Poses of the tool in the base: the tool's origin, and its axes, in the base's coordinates. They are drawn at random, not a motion.
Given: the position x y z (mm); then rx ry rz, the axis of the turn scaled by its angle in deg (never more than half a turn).
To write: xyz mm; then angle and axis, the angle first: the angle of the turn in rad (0 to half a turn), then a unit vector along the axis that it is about. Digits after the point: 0 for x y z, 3 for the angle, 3 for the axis.
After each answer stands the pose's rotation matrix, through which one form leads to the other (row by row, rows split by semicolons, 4 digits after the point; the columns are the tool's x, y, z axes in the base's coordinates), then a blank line. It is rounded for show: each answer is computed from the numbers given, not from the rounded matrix.
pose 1, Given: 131 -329 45 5.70 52.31 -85.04
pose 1, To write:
131 -329 45 1.745 0.057 0.523 -0.850
-0.1699 0.8724 0.4582; -0.8025 0.1474 -0.5782; -0.5720 -0.4660 0.6750

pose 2, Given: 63 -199 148 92.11 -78.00 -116.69
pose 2, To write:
63 -199 148 2.930 0.549 -0.465 -0.695
-0.3824 -0.3582 -0.8517; -0.6500 -0.5508 0.5235; -0.6567 0.7538 -0.0223

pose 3, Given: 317 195 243 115.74 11.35 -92.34
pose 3, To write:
317 195 243 2.592 0.779 0.076 -0.622
0.2728 0.4353 -0.8580; -0.2146 -0.8418 -0.4953; -0.9378 0.3192 -0.1363

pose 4, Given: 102 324 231 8.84 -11.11 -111.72
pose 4, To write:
102 324 231 1.966 0.078 -0.099 -0.992
-0.3761 0.9050 -0.1989; -0.9264 -0.3711 0.0630; -0.0168 0.2080 0.9780

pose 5, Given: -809 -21 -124 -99.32 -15.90 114.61
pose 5, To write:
-809 -21 -124 2.661 -0.651 -0.104 0.752
-0.0864 -0.2190 -0.9719; 0.4753 -0.8664 0.1530; -0.8756 -0.4487 0.1790

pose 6, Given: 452 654 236 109.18 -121.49 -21.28
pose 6, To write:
452 654 236 2.875 0.663 -0.738 -0.129
-0.1015 -0.9264 -0.3626; -0.9945 0.1041 0.0125; 0.0261 0.3619 -0.9319

